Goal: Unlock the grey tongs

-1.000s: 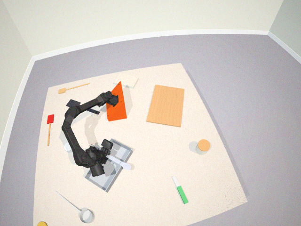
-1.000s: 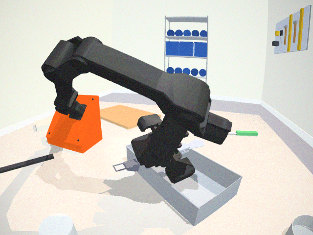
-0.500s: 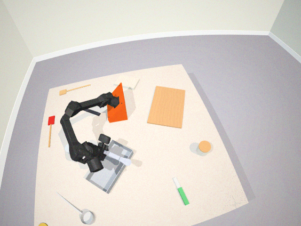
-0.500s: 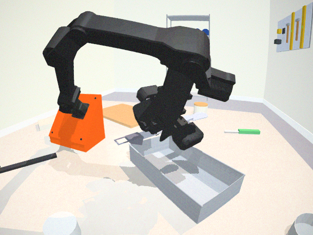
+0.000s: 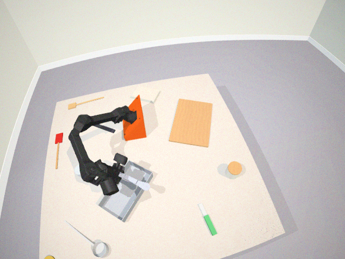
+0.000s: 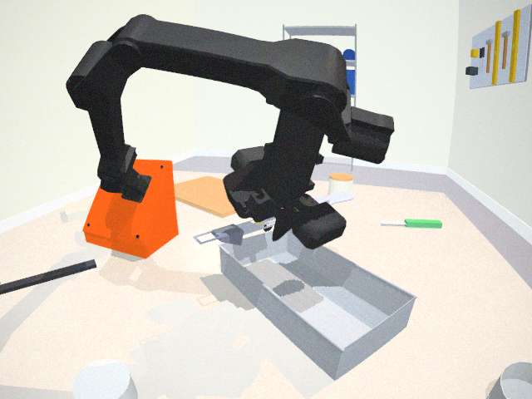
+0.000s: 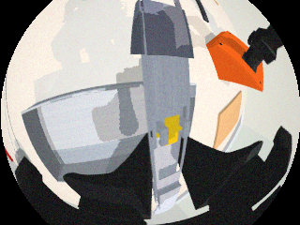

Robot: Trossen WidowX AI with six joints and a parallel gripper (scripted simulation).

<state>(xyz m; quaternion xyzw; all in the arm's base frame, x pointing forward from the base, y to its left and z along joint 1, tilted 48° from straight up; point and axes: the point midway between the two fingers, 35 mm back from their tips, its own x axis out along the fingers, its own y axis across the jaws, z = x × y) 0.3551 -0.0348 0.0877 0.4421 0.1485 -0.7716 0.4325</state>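
Now: gripper tip 3 cm to the left of the yellow lock piece and 3 cm below it. The rest, counted from my gripper tip: white cup: 9 cm behind, 28 cm to the right, 9 cm below; then grey roasting tin: 6 cm ahead, 8 cm below; then green-handled tool: 26 cm ahead, 39 cm to the left, 10 cm below.
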